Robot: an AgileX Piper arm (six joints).
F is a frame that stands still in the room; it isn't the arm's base.
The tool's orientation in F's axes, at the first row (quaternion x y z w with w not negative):
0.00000, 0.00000, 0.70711, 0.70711
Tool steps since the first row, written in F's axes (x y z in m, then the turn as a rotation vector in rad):
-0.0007, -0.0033, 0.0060, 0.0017, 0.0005, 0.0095
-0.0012, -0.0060, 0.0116, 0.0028, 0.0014, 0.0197
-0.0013, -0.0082, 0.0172, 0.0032, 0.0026, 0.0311
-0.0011, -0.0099, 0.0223, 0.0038, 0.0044, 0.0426
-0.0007, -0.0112, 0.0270, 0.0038, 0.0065, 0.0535
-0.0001, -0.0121, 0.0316, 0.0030, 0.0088, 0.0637
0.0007, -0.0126, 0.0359, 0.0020, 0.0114, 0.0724
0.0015, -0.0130, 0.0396, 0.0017, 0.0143, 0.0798
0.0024, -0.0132, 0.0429, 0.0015, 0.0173, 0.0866
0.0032, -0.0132, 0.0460, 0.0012, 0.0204, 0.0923
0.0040, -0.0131, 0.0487, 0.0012, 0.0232, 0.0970
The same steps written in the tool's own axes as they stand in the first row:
-0.0033, 0.0007, 0.0060, 0.0005, -0.0017, 0.0095
-0.0060, 0.0012, 0.0116, 0.0014, -0.0028, 0.0197
-0.0082, 0.0013, 0.0172, 0.0026, -0.0032, 0.0311
-0.0099, 0.0011, 0.0223, 0.0044, -0.0038, 0.0426
-0.0112, 0.0007, 0.0270, 0.0065, -0.0038, 0.0535
-0.0121, 0.0001, 0.0316, 0.0088, -0.0030, 0.0637
-0.0126, -0.0007, 0.0359, 0.0114, -0.0020, 0.0724
-0.0130, -0.0015, 0.0396, 0.0143, -0.0017, 0.0798
-0.0132, -0.0024, 0.0429, 0.0173, -0.0015, 0.0866
-0.0132, -0.0032, 0.0460, 0.0204, -0.0012, 0.0923
-0.0131, -0.0040, 0.0487, 0.0232, -0.0012, 0.0970

